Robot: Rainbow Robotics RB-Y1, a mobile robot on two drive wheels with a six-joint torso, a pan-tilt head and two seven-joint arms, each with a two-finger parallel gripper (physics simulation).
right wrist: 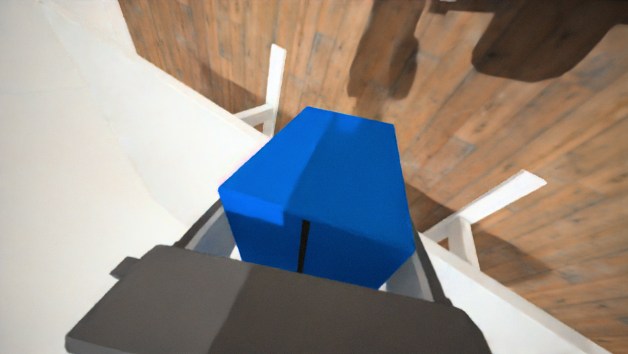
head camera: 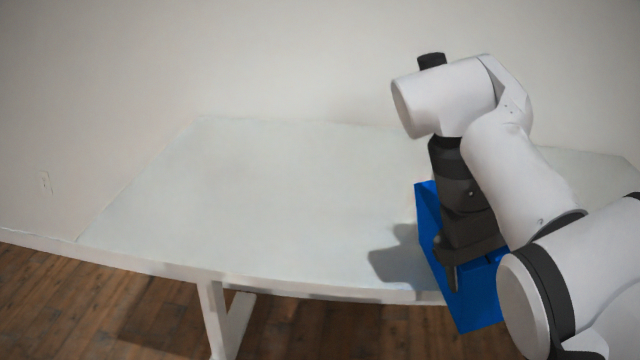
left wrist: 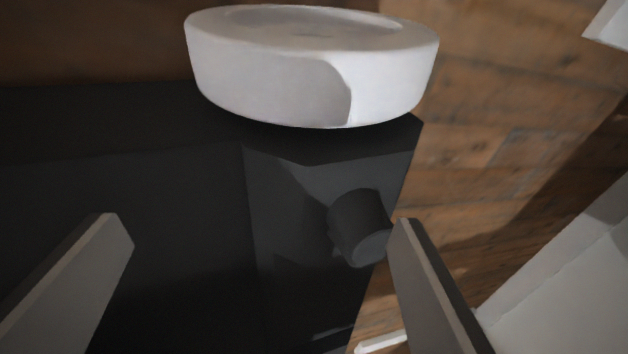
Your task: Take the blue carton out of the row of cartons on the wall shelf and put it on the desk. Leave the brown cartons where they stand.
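Frame: origin at the robot's base, x left, y down, z back, level; millimetres.
Where they show: left gripper, fingertip midpoint: (left wrist: 264, 230); right gripper, fingertip midpoint: (right wrist: 320, 193) (head camera: 483, 275).
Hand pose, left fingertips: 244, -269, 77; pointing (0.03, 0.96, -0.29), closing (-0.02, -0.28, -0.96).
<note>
After its pixels a point has its place, as x, y, z.
The blue carton (head camera: 480, 295) @(-257, -816, -270) (right wrist: 345, 170) @(-257, -831, -270) is between the fingers of my right gripper (head camera: 476, 269) @(-269, -827, -299) (right wrist: 320, 193) @(-269, -827, -299), which is shut on it. In the head view it overlaps the right part of the white desk's front edge, and a shadow lies on the desk (head camera: 275, 200) @(15, -720, -711) (right wrist: 170, 135) @(-712, -720, -454) beside it. The arm hides part of the carton. The gap beneath the carton cannot be judged exactly. My left gripper (left wrist: 264, 230) @(244, -269, 77) is open, with its fingers wide apart and nothing between them. The wall shelf and the brown cartons do not show in these views.
The robot's black base (left wrist: 150, 200) @(185, -169, 142) and a white rounded part (left wrist: 310, 80) lie beyond the left fingers. The desk also shows at the right of the left wrist view (left wrist: 575, 300). A desk leg (head camera: 215, 315) @(213, -258, -833) (right wrist: 462, 245) @(204, -206, -840) stands on the wooden floor. A pale wall (head camera: 250, 60) @(110, -909, -1261) rises behind the desk.
</note>
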